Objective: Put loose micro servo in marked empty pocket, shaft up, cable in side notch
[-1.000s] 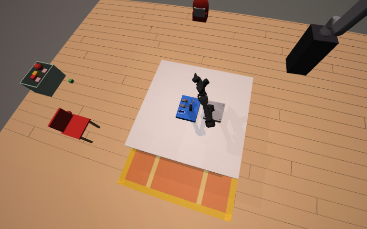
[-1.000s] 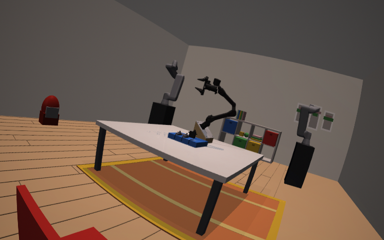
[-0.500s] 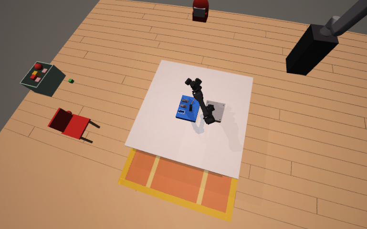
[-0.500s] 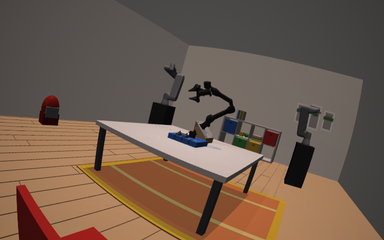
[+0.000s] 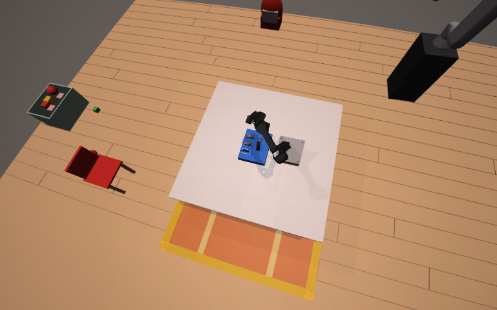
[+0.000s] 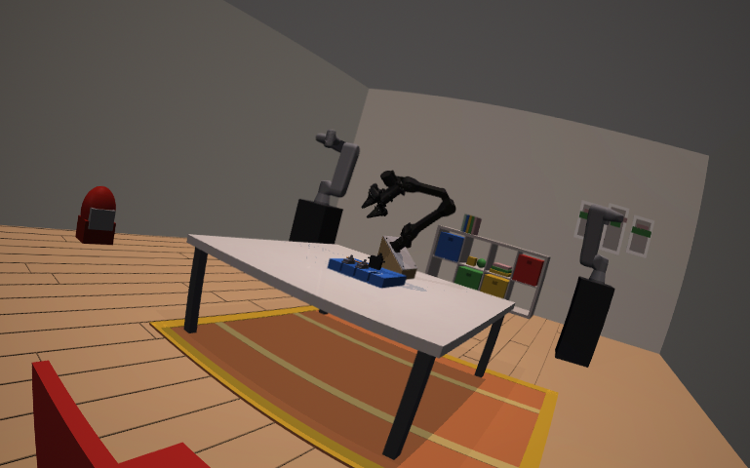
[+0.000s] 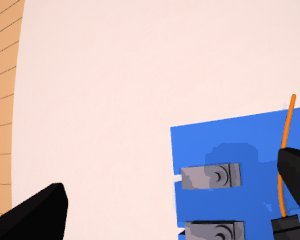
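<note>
Now: gripper tip 60 mm past the blue deck, 90 mm to the right of it and 270 mm above it.
</note>
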